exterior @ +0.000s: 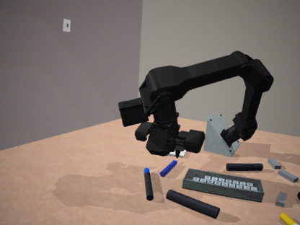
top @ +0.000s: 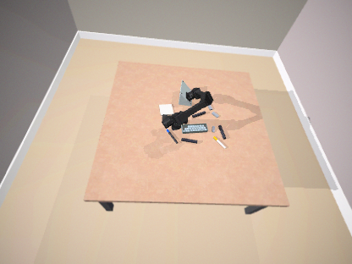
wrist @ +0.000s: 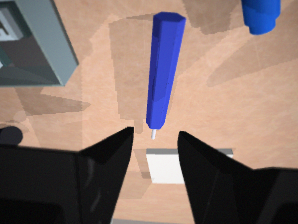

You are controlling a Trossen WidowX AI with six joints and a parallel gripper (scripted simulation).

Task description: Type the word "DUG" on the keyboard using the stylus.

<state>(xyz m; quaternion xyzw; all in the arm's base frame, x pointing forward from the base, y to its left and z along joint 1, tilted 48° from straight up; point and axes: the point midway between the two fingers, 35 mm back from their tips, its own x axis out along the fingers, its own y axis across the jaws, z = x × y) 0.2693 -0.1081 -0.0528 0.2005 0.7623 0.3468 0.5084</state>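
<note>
The blue stylus is 20 mm behind my gripper tip and 30 mm below it. The rest, counted from my gripper tip: white pad (140 mm behind, 60 mm to the right, 40 mm below); then yellow-and-white marker (130 mm ahead, 350 mm to the left, 30 mm below).
</note>
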